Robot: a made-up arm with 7 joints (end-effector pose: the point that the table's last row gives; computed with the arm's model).
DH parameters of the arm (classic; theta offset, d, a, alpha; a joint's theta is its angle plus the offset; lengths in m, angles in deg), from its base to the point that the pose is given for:
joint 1: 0 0.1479 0.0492 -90
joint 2: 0 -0.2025 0.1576 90
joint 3: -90 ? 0.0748 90
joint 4: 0 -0.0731 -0.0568 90
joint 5: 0 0.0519 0.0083 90
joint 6: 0 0.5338 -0.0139 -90
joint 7: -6.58 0 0.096 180
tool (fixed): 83.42 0.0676 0 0
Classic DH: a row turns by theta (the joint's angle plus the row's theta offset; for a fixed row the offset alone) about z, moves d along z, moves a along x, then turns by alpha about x.
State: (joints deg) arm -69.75 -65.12 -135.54 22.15 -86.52 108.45 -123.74
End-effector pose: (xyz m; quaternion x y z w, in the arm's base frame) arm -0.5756 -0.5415 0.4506 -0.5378 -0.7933 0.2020 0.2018
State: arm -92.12 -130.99 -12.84 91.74 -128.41 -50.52 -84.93
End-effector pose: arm -0.2491 -0.4670 0.2286 -0.0865 0.9008 -0.0259 0.4248
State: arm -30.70 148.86 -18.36 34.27 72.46 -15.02 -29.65
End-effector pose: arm -0.2696 -0.6894 -0.3457 -0.3576 0.8972 0.1473 0.2130
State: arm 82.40 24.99 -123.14 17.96 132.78 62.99 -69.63
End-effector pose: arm -0.3421 0.2149 0.3376 -0.5221 -0.5642 -0.4576 0.4469
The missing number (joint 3, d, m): 0.1406
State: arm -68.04 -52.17 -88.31 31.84 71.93 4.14 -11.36
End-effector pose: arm -0.5336 0.3096 0.1367 -0.0911 0.1698 0.9277 0.3197
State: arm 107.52 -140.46 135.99 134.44 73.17 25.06 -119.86
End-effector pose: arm 0.2452 0.0172 -0.3922 0.3227 0.5042 0.7944 0.1022
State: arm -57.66 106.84 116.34 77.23 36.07 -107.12 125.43
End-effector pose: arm 0.4124 -0.0614 -0.0962 -0.2581 -0.4952 -0.7636 0.3241
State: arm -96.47 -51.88 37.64 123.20 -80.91 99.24 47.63
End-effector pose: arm -0.4980 -0.5434 0.4864 -0.2365 0.2476 -0.9261 0.1584
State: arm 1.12 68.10 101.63 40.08 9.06 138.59 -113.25
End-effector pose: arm 0.2979 0.5010 -0.0059 -0.9659 0.2277 -0.0976 0.0750
